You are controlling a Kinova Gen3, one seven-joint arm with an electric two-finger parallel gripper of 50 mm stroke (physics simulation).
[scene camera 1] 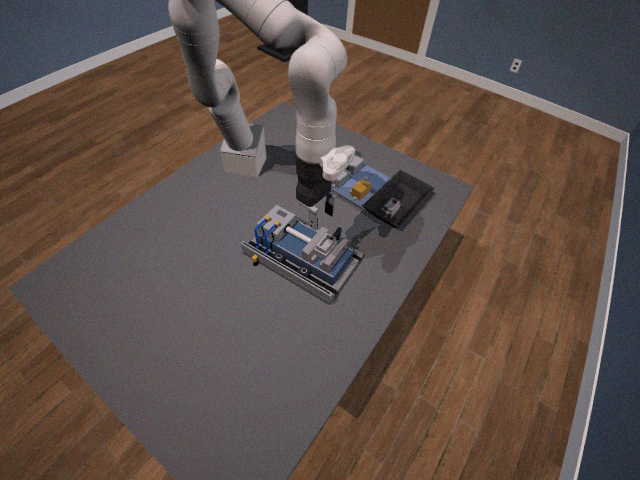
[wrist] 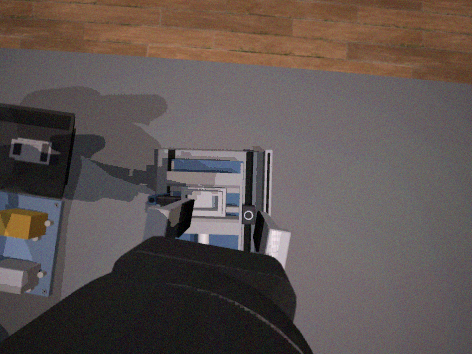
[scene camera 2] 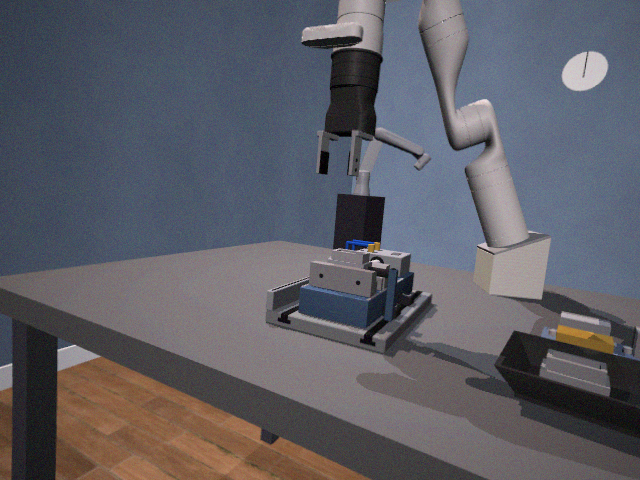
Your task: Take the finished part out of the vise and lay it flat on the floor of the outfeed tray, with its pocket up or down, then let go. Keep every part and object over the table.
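Frame: origin at the arm's base, x right, y ahead, z up, level; millimetres.
Where they show: gripper, between the fingertips: (scene camera 1: pixel 321 220) (wrist: pixel 223 218) (scene camera 2: pixel 336 174); arm's base, origin of its link: (scene camera 1: pixel 239 139) (scene camera 2: pixel 507 240).
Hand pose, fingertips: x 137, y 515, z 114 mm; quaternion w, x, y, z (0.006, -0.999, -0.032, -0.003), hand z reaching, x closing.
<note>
Each offset is from my fingertips to the top centre of the thing. "pt": to the spot under its first point.
The finished part {dx -34, dy -7, dz -117 mm} (scene camera 1: pixel 325 244) (scene camera 2: pixel 349 256) (wrist: pixel 222 202) is a light grey block with a rectangular pocket facing up. It sits between the grey jaws of the blue-bodied vise {dx -16, dy -75, dz -133 mm} (scene camera 1: pixel 294 248) (scene camera 2: pixel 336 304) (wrist: pixel 205 177). Whether both jaws touch it is unclear. My gripper (scene camera 1: pixel 321 213) (scene camera 2: pixel 338 167) (wrist: pixel 223 218) is open and empty, pointing down well above the vise. In the wrist view its fingers appear on the left and right, a little below the part. The black outfeed tray (scene camera 1: pixel 414 194) (scene camera 2: pixel 516 364) (wrist: pixel 30 180) stands beside the vise and holds another grey part {dx -339, dy -1, dz -185 mm} (scene camera 1: pixel 391 206) (scene camera 2: pixel 573 373) (wrist: pixel 31 151).
A blue plate {dx -375, dy -171, dz -224 mm} (scene camera 1: pixel 376 175) (wrist: pixel 54 250) next to the tray carries a yellow block {dx -335, dy -125, dz -188 mm} (scene camera 1: pixel 360 189) (scene camera 2: pixel 584 338) (wrist: pixel 26 224) and grey blocks. Blue hoses {pt dx +63, dy -135, dz -136 mm} (scene camera 1: pixel 266 238) rise at the vise's rear end. A dark upright post {dx -103, dy -22, dz -134 mm} (scene camera 2: pixel 391 294) stands at the vise's tray side.
</note>
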